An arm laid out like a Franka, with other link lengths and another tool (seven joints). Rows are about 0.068 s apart.
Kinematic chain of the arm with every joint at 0, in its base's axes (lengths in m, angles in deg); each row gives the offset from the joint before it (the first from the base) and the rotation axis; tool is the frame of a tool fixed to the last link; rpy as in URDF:
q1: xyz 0 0 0.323 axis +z
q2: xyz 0 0 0 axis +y
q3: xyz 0 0 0.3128 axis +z
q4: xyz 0.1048 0 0 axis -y
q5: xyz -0.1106 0 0.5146 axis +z
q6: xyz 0 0 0 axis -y
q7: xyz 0.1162 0 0 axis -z
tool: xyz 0.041 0.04 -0.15 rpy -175.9 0 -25.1
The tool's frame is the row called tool.
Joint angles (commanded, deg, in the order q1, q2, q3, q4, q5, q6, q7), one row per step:
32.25, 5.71, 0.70, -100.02, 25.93, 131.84, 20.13
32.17, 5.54, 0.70, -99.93, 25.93, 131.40, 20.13
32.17, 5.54, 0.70, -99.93, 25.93, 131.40, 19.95
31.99, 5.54, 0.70, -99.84, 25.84, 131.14, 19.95
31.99, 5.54, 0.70, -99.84, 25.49, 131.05, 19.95
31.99, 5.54, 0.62, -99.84, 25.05, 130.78, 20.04
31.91, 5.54, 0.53, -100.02, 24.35, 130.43, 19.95
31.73, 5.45, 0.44, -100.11, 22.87, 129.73, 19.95
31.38, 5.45, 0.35, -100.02, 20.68, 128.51, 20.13
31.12, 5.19, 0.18, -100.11, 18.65, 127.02, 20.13
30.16, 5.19, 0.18, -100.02, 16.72, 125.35, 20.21
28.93, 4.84, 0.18, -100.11, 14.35, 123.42, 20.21
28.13, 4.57, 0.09, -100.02, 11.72, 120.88, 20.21
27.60, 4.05, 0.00, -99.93, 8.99, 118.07, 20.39
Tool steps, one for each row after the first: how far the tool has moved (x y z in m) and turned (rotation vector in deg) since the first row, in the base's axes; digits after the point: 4 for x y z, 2 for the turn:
-0.0005, -0.0009, 0.0023, -0.03, 0.14, 0.11
-0.0006, -0.0008, 0.0023, -0.07, 0.05, 0.25
0.0006, -0.0027, 0.0026, -0.19, 0.14, 0.21
0.0003, -0.0026, 0.0021, -0.51, 0.03, 0.34
0.0005, -0.0034, 0.0010, -0.96, 0.06, 0.41
0.0010, -0.0053, -0.0028, -1.79, 0.09, 0.65
0.0014, -0.0084, -0.0056, -3.29, -0.09, 1.04
0.0031, -0.0135, -0.0096, -5.50, -0.17, 1.47
0.0030, -0.0191, -0.0130, -7.71, -0.08, 2.07
0.0081, -0.0313, -0.0186, -9.94, 0.40, 2.06
0.0135, -0.0484, -0.0224, -12.60, 0.77, 1.97
0.0154, -0.0617, -0.0275, -15.71, 1.49, 2.36
0.0142, -0.0731, -0.0297, -18.91, 2.27, 2.80

